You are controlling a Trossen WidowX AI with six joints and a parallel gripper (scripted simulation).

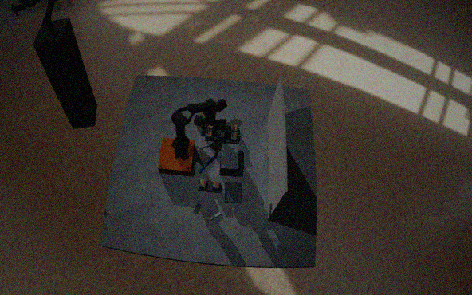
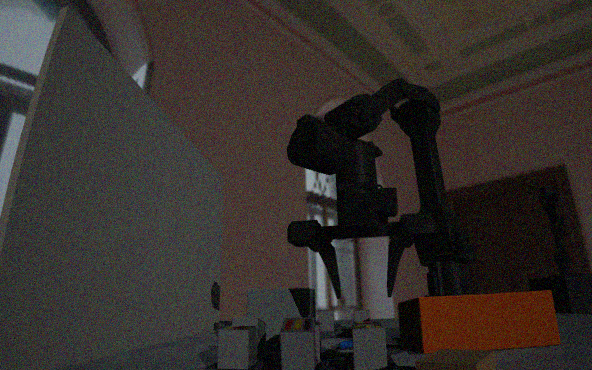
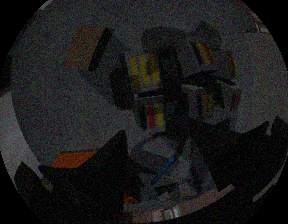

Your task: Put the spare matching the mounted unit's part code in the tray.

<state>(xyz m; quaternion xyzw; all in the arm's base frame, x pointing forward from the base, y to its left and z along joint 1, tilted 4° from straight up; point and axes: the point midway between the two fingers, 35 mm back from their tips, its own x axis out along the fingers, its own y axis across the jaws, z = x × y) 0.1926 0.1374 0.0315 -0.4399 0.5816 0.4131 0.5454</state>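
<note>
Now: the spare block 40 mm below my gripper tip. Also, from my gripper tip: dark square tray (100 mm ahead, 390 mm to the right, 80 mm below); then tan block (50 mm behind, 130 mm to the left, 70 mm below); then mounted unit (100 mm ahead, 190 mm to the right, 30 mm below).
</note>
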